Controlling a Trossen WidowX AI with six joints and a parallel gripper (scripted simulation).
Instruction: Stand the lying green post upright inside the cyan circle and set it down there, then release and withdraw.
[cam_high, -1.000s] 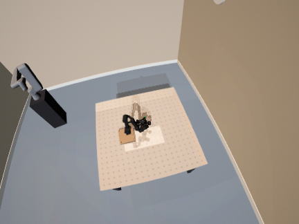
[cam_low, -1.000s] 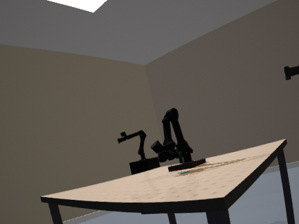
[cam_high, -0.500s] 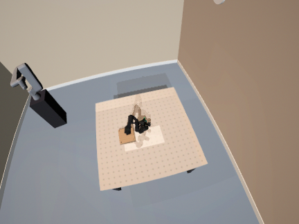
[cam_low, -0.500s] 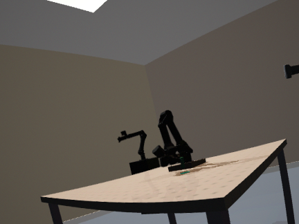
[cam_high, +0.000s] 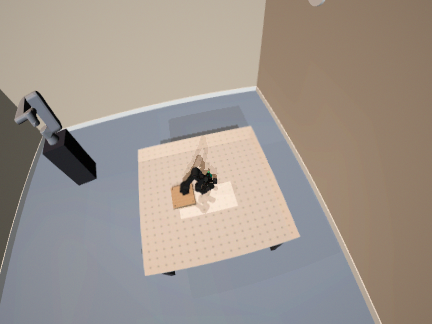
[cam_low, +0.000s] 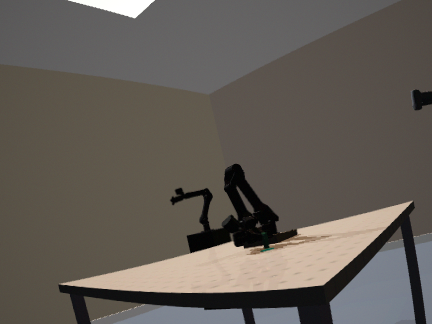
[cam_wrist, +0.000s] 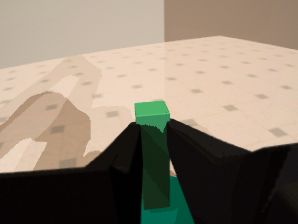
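Now: gripper tip 20 mm above the green post. From my gripper tip the other things lie so: cyan circle: 60 mm below.
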